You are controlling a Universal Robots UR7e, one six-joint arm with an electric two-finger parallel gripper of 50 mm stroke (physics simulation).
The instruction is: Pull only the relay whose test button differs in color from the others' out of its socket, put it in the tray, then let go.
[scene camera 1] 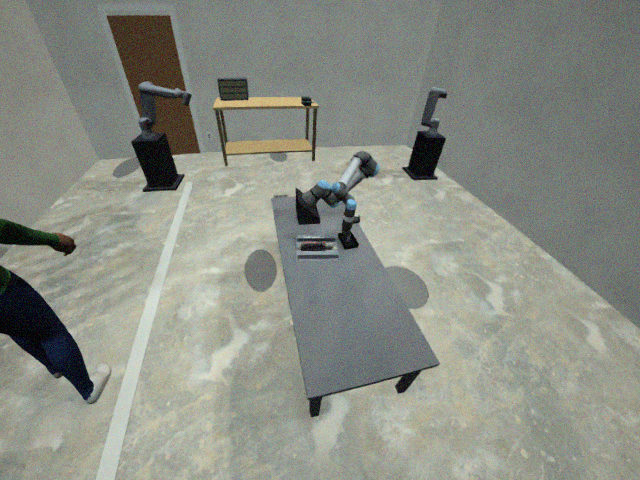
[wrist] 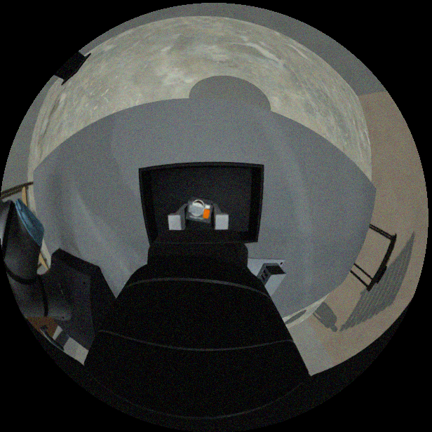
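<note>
A relay [wrist: 199, 211] with an orange test button and a clear round top is between the fingers of my gripper [wrist: 200, 210] [scene camera 1: 346, 236], which is shut on it. The relay is over the inside of the black tray [wrist: 201, 164]; whether its underside touches the tray floor is hidden. In the scene view the tray [scene camera 1: 353, 244] lies under the gripper near the right edge of the table. The socket panel [scene camera 1: 317, 255] [wrist: 278, 284] stands beside the tray, and the other relays [scene camera 1: 313, 245] on it are too small to tell their button colors.
The grey table [scene camera 1: 356, 320] [wrist: 310, 200] carries the tray, the panel and the arm's black base [scene camera 1: 307, 209] [wrist: 82, 290]. A person [scene camera 1: 38, 310] stands on the floor to the left. A wooden bench [scene camera 1: 266, 103] and two other arms on black pedestals [scene camera 1: 157, 160] [scene camera 1: 427, 155] stand farther back.
</note>
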